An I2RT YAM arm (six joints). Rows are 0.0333 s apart.
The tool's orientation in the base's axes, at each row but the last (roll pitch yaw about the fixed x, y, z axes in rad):
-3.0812, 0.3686, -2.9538
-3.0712, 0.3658, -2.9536
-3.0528, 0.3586, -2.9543
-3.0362, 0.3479, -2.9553
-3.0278, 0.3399, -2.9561
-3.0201, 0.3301, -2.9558
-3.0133, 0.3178, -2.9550
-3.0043, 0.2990, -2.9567
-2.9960, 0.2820, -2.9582
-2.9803, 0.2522, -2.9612
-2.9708, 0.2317, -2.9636
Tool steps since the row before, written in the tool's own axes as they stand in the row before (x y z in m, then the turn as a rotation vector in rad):
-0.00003, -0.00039, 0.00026, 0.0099, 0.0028, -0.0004
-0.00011, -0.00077, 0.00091, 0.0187, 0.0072, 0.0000
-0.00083, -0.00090, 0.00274, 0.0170, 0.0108, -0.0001
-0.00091, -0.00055, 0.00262, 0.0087, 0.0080, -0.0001
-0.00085, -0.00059, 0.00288, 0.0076, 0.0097, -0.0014
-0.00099, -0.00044, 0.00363, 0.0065, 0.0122, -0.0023
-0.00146, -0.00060, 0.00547, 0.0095, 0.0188, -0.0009
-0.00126, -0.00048, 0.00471, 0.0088, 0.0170, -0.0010
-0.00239, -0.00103, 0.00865, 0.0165, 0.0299, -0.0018
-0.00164, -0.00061, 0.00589, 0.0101, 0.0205, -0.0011
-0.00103, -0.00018, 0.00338, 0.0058, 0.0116, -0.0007
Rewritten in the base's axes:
0.00019, -0.00038, -0.00021, -0.0097, 0.0010, -0.0034
0.00056, -0.00074, -0.00076, -0.0183, 0.0038, -0.0072
0.00189, -0.00080, -0.00219, -0.0173, 0.0077, -0.0068
0.00185, -0.00049, -0.00208, -0.0093, 0.0064, -0.0037
0.00187, -0.00058, -0.00235, -0.0089, 0.0083, -0.0023
0.00221, -0.00048, -0.00304, -0.0086, 0.0110, -0.0013
0.00325, -0.00071, -0.00462, -0.0119, 0.0168, -0.0044
0.00272, -0.00063, -0.00402, -0.0110, 0.0152, -0.0039
0.00497, -0.00139, -0.00741, -0.0203, 0.0266, -0.0070
0.00324, -0.00098, -0.00513, -0.0127, 0.0184, -0.0047
0.00187, -0.00043, -0.00298, -0.0073, 0.0104, -0.0026

